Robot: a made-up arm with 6 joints.
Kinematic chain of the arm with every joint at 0, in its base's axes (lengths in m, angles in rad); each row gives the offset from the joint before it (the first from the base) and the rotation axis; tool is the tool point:
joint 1: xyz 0 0 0.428 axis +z
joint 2: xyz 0 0 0 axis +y
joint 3: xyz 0 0 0.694 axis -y
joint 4: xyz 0 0 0 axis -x
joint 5: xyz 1.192 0 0 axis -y
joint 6: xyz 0 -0.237 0 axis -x
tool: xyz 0 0 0
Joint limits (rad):
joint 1: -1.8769..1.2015
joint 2: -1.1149..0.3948
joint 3: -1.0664..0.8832
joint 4: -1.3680..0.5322
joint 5: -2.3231..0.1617
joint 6: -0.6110..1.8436
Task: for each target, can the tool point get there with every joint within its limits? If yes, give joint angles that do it. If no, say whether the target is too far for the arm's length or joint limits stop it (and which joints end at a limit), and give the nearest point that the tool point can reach.
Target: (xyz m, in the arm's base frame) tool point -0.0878 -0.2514 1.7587
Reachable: yes | joints -1.4398 -0.9260 0.1001 -1.0402 -1.7923 0.9262
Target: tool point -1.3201 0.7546 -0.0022
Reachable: no: joint limits stop it (at a limit: joint 1, joint 2, joint 3) | nearest point -0.2937 -0.2183 -0.1273 | short by 1.420 m
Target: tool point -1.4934 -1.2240 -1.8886
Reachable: no: too far | nearest point -0.4556 -0.6552 -0.0157 | short by 2.215 m
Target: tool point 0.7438 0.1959 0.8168
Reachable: yes | joints 0.5170 -0.7005 -0.7093 -0.5869 -1.1353 -0.0362
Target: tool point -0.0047 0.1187 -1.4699
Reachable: no: joint limits stop it (at a limit: joint 1, joint 2, joint 4) | nearest point 0.1136 0.1614 -0.1434 | short by 1.332 m
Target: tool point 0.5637 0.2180 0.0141
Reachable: yes | joints 0.6905 0.1389 -0.9057 -0.6336 -1.8688 0.6600
